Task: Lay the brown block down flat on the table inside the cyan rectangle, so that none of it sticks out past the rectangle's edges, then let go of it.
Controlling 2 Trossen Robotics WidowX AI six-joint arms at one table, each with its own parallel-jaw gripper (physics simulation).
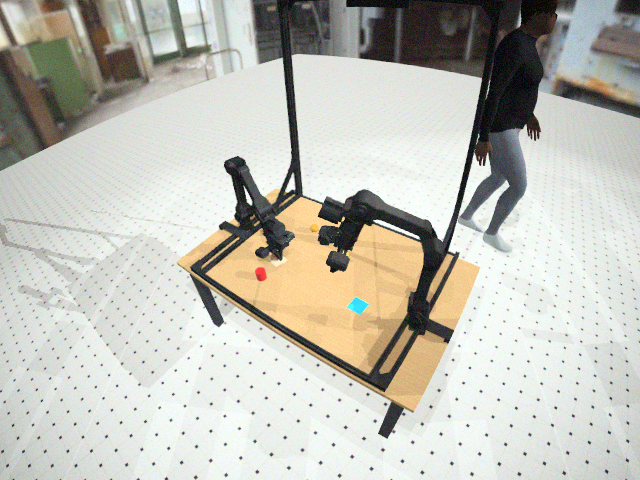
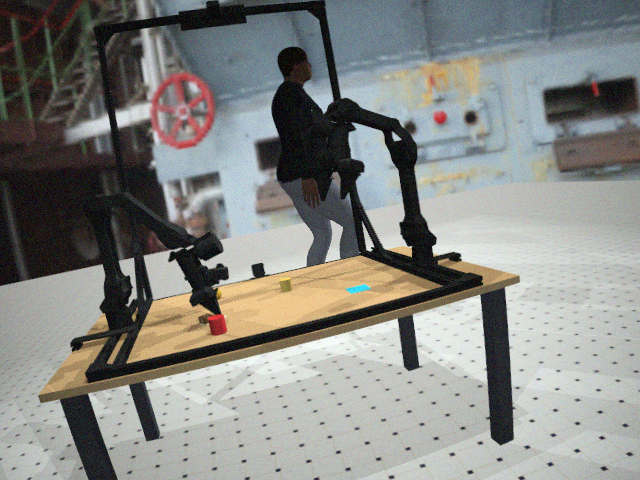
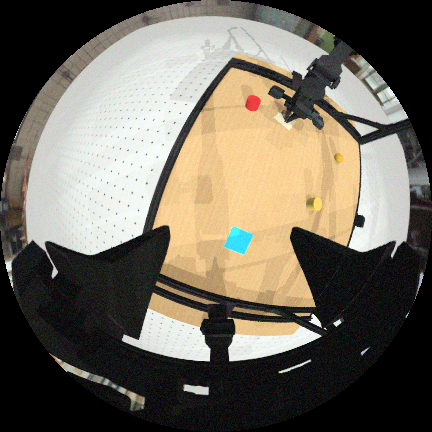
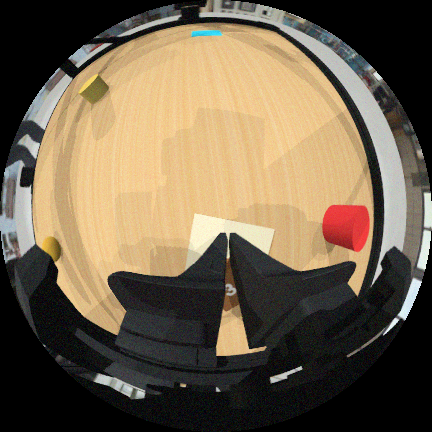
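Where they show: left gripper, fingertip midpoint: (image 2: pixel 332 200) (image 3: pixel 233 232); right gripper, fingertip midpoint: (image 1: pixel 281 260) (image 3: pixel 285 121) (image 4: pixel 226 237); left arm's base at its link origin: (image 1: pixel 417 324) (image 2: pixel 424 263) (image 3: pixel 217 310); right arm's base at its link origin: (image 1: pixel 246 227) (image 2: pixel 121 327).
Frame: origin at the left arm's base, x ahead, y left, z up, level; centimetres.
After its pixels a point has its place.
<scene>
The brown block (image 4: pixel 230 290) @(x 65.3, y -22.5, z 0.0 cm) (image 2: pixel 205 318) @(x 66.1, y -20.8, z -0.3 cm), marked with a white 3, lies on a cream patch (image 4: pixel 252 235) @(x 62.7, y -19.1, z -1.8 cm) (image 1: pixel 281 261) @(x 61.6, y -21.0, z -1.8 cm) (image 3: pixel 282 120) @(x 62.7, y -20.6, z -1.8 cm) at the table's left. My right gripper (image 4: pixel 226 237) @(x 61.7, y -21.0, z -0.9 cm) (image 1: pixel 272 252) @(x 61.7, y -21.0, z -0.9 cm) (image 2: pixel 210 305) (image 3: pixel 285 121) @(x 61.7, y -21.0, z -0.9 cm) is low over it, fingertips shut together over the patch; the block shows in the gap behind them, not clamped. The cyan rectangle (image 1: pixel 357 305) @(x 23.9, y -5.2, z -1.8 cm) (image 2: pixel 358 289) @(x 24.3, y -4.4, z -1.8 cm) (image 3: pixel 238 240) @(x 23.7, y -5.2, z -1.8 cm) (image 4: pixel 206 33) @(x 25.2, y -5.7, z -1.8 cm) lies far off toward the other end of the table. My left gripper (image 1: pixel 337 262) @(x 31.4, y 0.0, z 25.9 cm) (image 2: pixel 349 173) (image 3: pixel 233 232) @(x 31.4, y 0.0, z 25.9 cm) hangs open and empty high above the table's middle.
A red cylinder (image 1: pixel 260 273) @(x 65.8, y -8.5, z 2.3 cm) (image 2: pixel 217 324) @(x 67.2, y -7.8, z 0.9 cm) (image 3: pixel 252 103) @(x 64.6, y -9.3, z 2.0 cm) (image 4: pixel 346 226) @(x 65.5, y -11.6, z 1.6 cm) stands close beside the block. A yellow cylinder (image 2: pixel 285 284) @(x 35.8, y -27.1, z 0.6 cm) (image 3: pixel 313 203) @(x 34.7, y -27.1, z 1.9 cm) (image 4: pixel 93 88) @(x 36.6, y -28.1, z 0.7 cm) and a small yellow ball (image 1: pixel 314 228) @(x 52.7, y -43.4, z 1.0 cm) (image 3: pixel 339 158) @(x 52.4, y -43.8, z 1.3 cm) (image 4: pixel 51 247) @(x 53.6, y -43.0, z 0.5 cm) lie near the back edge. A person (image 1: pixel 509 119) (image 2: pixel 304 157) walks behind the table.
</scene>
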